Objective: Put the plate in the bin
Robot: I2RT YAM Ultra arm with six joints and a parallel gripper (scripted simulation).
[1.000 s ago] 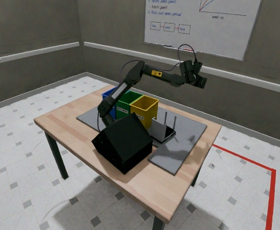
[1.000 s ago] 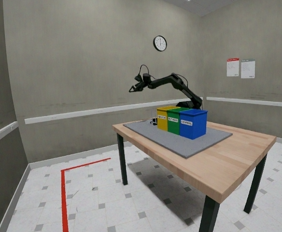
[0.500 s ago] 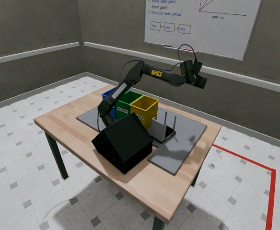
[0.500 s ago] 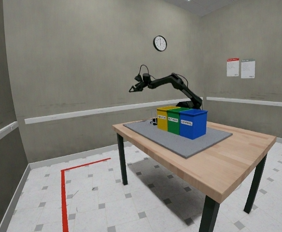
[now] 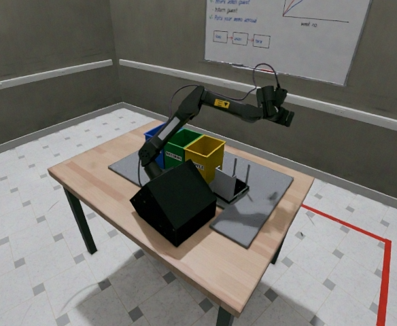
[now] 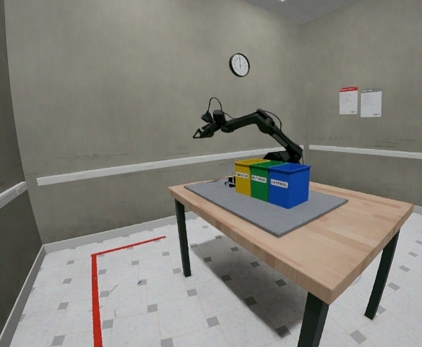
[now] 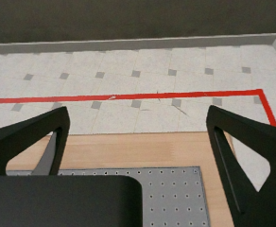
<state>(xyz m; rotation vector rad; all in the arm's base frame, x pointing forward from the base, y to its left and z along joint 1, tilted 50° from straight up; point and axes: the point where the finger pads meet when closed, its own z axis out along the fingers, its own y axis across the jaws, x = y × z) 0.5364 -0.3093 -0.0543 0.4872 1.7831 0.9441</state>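
My gripper is now 29 cm above the black 96-well plate, 26 cm past it and 5 cm to the right of it. Round my hand: green returns bin 37 cm to the left, 27 cm behind, 24 cm below; then blue bin 50 cm to the left, 29 cm behind, 24 cm below; then yellow bin 25 cm behind, 24 cm to the left, 24 cm below.
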